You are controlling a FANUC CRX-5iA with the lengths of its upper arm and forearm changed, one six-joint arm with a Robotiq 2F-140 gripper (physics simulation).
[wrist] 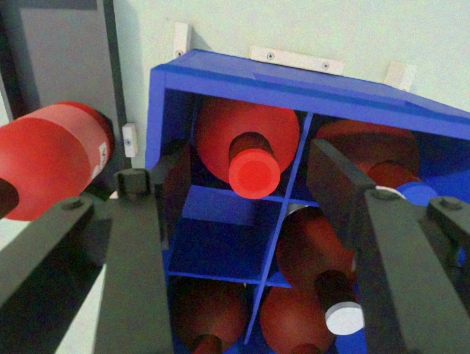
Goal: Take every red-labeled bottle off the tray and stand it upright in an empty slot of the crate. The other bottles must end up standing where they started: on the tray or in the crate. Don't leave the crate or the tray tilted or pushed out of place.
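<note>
My gripper [249, 162] is open, its fingers well apart on either side of a red bottle [247, 122] with a red cap, which stands upright in the crate's upper left slot. The blue crate [156, 117] has an empty slot [217, 245] directly below that bottle in the view. Another red bottle [45, 150] with a pale red label band stands on the dark grey tray [62, 55] at the left; its cap is out of view.
Dark brown-red bottles stand in other crate slots: a blue-capped one [370, 145], a white-capped one [310, 245], one at lower left [210, 310] and one beside it [292, 317]. White blocks [297, 60] [182, 40] [400, 76] line the crate's far side; another block [129, 140] is beside the tray.
</note>
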